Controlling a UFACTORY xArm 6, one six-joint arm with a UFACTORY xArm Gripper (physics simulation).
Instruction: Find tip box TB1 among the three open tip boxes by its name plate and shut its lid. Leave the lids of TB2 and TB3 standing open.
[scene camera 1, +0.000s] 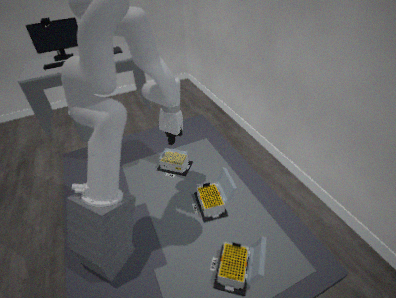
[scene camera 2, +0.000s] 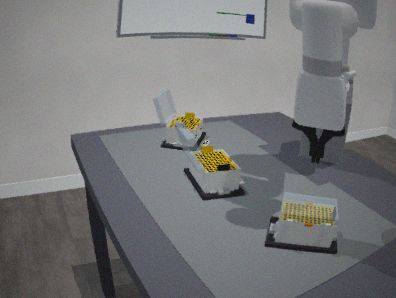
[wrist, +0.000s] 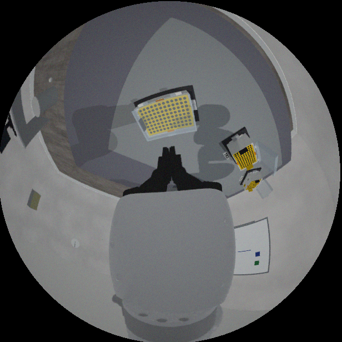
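Pixels of known places: gripper, between the fingertips: (scene camera 1: 171, 143) (scene camera 2: 315, 160); arm's base, origin of its link: (scene camera 1: 102, 196).
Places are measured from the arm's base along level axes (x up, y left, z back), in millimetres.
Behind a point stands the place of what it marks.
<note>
One tip box (scene camera 1: 174, 164) {x -185, y 297, z -259 mm} (scene camera 2: 306, 234) {x -215, y 383, z -284 mm} (wrist: 167, 116) has its clear lid down over the yellow tips. My gripper (scene camera 1: 171, 142) {x -84, y 325, z -261 mm} (scene camera 2: 315, 160) {x -84, y 325, z -261 mm} (wrist: 170, 154) is shut and empty, raised above this box and apart from it. The middle tip box (scene camera 1: 211, 198) (scene camera 2: 220, 177) {x -205, y 129, z -380 mm} (wrist: 246, 157) has its clear lid (scene camera 1: 229, 181) {x -132, y 72, z -458 mm} standing open. The tip box farthest from the gripper (scene camera 1: 233, 265) (scene camera 2: 189, 123) (wrist: 252, 184) also has its clear lid (scene camera 1: 258, 257) {x -147, y -243, z -448 mm} (scene camera 2: 165, 106) {x -152, y -267, z -433 mm} standing open. The small name plates are too blurred to read surely.
The boxes stand on dark bases on a grey mat (scene camera 1: 280, 250) {x -250, y -198, z -568 mm} (scene camera 2: 150, 150) {x -250, y -152, z -496 mm} over a darker table (scene camera 1: 325, 267) {x -253, y -296, z -691 mm} (scene camera 2: 112, 210) {x -253, y 163, z -632 mm}. The robot's base block (scene camera 1: 100, 230) {x -16, y -114, z 2 mm} stands at the left. A monitor (scene camera 1: 52, 35) is on a desk behind. A whiteboard (scene camera 2: 185, 17) (wrist: 252, 247) hangs on the wall.
</note>
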